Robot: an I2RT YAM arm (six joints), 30 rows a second.
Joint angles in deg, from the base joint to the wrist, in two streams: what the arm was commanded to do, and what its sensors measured. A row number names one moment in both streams.
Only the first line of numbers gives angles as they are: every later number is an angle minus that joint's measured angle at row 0.
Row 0, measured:
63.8 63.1 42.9 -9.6 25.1 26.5
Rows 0 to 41, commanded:
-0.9 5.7 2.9 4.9 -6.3 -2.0
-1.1 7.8 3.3 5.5 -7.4 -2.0
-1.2 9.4 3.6 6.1 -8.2 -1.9
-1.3 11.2 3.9 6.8 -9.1 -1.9
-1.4 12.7 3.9 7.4 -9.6 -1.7
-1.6 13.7 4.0 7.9 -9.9 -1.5
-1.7 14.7 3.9 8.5 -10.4 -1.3
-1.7 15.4 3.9 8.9 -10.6 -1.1
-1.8 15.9 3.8 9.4 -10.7 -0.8
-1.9 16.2 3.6 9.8 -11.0 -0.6
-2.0 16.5 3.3 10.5 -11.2 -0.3
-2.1 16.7 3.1 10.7 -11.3 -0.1
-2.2 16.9 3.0 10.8 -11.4 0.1
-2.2 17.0 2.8 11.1 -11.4 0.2
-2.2 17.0 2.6 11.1 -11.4 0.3
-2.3 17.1 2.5 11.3 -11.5 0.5
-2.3 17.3 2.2 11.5 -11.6 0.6
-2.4 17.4 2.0 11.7 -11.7 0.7
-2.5 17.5 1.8 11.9 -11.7 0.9
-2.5 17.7 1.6 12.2 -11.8 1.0
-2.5 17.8 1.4 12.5 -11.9 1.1
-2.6 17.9 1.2 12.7 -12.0 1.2
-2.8 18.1 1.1 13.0 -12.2 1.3
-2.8 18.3 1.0 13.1 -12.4 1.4
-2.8 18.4 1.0 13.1 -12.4 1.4
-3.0 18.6 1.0 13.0 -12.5 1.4
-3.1 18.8 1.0 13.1 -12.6 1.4
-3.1 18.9 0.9 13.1 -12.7 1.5
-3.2 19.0 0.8 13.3 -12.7 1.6
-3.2 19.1 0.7 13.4 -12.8 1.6
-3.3 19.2 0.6 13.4 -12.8 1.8
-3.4 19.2 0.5 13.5 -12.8 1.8
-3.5 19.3 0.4 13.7 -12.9 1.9
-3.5 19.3 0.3 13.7 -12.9 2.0
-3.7 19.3 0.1 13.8 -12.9 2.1
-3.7 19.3 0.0 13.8 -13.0 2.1
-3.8 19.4 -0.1 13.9 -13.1 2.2
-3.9 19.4 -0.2 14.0 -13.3 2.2
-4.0 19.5 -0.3 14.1 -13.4 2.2
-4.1 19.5 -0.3 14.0 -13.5 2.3
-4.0 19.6 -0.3 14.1 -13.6 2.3
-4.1 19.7 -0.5 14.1 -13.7 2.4
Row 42, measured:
-3.8 18.8 0.8 13.0 -13.0 0.7
